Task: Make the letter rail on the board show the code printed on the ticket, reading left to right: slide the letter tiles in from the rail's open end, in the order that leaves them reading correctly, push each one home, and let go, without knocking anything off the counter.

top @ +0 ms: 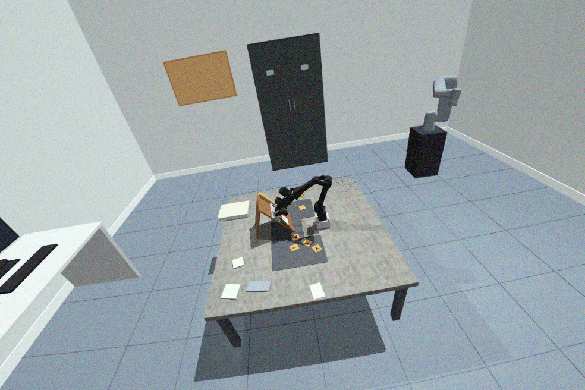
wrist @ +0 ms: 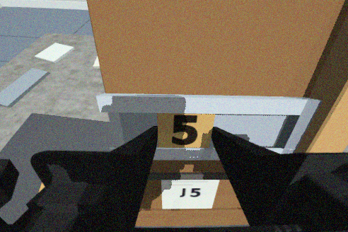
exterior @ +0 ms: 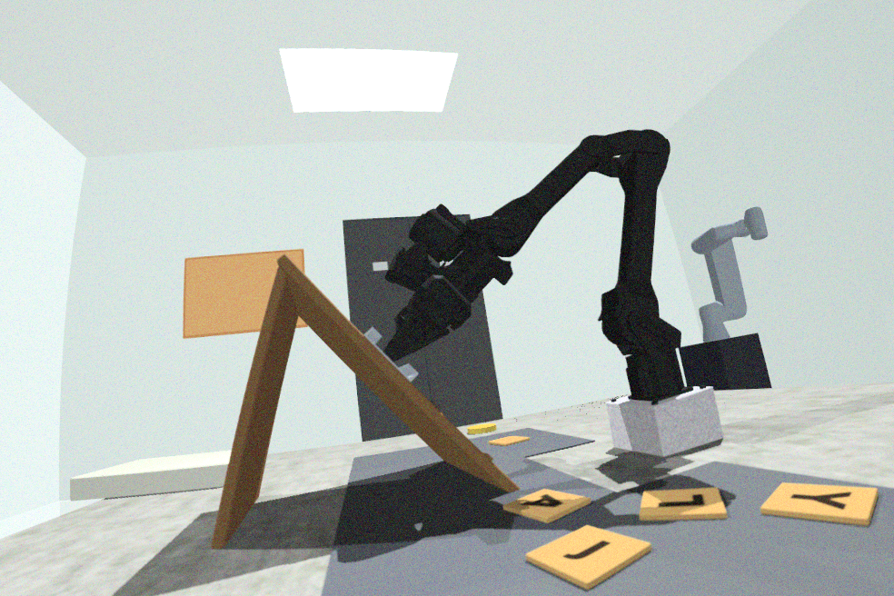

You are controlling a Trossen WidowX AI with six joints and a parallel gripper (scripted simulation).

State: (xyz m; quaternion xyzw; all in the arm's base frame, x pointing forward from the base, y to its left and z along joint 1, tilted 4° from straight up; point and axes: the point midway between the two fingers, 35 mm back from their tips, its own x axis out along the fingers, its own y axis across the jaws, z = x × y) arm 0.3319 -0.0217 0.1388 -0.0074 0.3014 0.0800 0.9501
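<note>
My gripper tip is now 90 mm above the white ticket, 60 mm past it and 20 mm to the left of it. Round my gripper tip: j tile (230 mm to the left, 160 mm below, 120 mm behind); then dark mat (160 mm below, 160 mm behind, 20 mm to the left); then orange tile marked 5 (right at my gripper tip).
</note>
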